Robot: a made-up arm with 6 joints. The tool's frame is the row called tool.
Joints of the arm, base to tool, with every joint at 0 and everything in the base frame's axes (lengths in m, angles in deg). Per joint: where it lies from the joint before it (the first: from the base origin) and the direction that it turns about. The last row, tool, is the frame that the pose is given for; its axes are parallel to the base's.
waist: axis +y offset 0 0 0.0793
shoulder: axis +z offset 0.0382 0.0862 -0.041
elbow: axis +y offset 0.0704 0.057 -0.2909
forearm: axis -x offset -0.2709 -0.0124 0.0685
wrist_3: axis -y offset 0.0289 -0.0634 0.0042
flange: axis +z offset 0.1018 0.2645 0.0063
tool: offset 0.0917 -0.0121 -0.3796
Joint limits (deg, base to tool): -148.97..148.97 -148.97..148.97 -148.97..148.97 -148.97..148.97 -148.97..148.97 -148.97..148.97
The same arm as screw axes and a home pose.
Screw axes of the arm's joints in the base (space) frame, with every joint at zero. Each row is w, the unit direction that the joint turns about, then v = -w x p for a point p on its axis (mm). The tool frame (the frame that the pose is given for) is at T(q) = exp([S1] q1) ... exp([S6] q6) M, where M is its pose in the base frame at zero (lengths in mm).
S1: w 0 1 0 v -79.3 0 0
S2: w 0 0 1 v 86.2 -38.2 0
S3: w 0 1 0 v 252.6 0 108.6
S4: w -1 0 0 v 0 184.1 130.8
S5: w 0 -1 0 v -179.9 0 133.4
S6: w 0 0 1 v 331.9 31.6 0
M: xyz 60.1 319.8 -553.2 (mm) rpy 0 0 0 (deg, as in URDF)
Joint limits (deg, base to tool): -148.97..148.97 -148.97..148.97 -148.97..148.97 -148.97..148.97 -148.97..148.97 -148.97..148.97

